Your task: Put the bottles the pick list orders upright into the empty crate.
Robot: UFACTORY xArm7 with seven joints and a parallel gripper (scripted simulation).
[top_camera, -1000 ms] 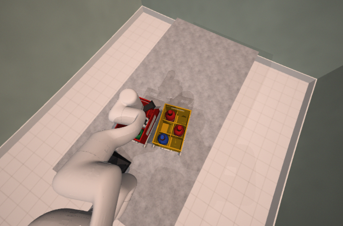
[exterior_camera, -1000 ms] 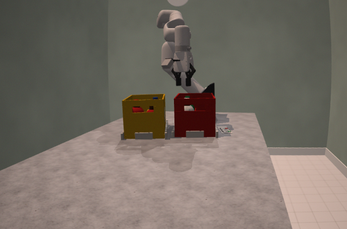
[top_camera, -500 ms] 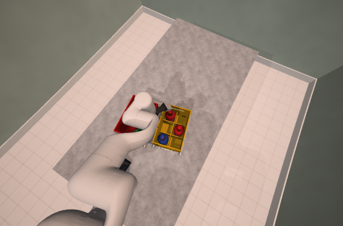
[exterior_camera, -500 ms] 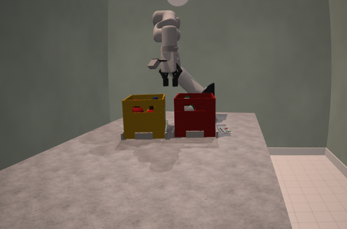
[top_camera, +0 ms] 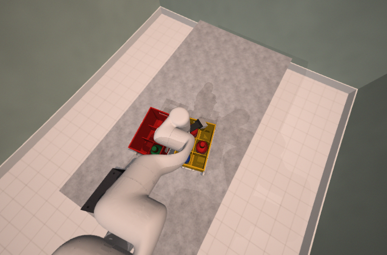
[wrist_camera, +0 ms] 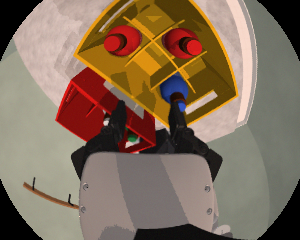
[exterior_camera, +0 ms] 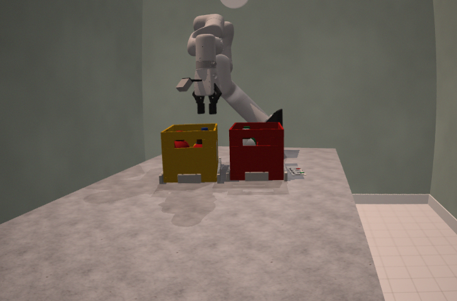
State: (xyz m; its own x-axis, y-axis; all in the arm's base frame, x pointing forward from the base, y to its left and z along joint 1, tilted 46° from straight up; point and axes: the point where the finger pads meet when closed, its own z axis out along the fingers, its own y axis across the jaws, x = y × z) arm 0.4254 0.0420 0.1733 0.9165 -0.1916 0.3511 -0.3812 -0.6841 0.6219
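The yellow crate lies 160 mm below my hand, 50 mm to the right of it and 30 mm ahead of it. Round my hand: blue bottle: 150 mm below, 70 mm behind, 40 mm to the right; then green-labelled bottle: 150 mm below, 140 mm behind, 110 mm to the left; then white bottle: 150 mm below, 130 mm to the left, 60 mm behind.
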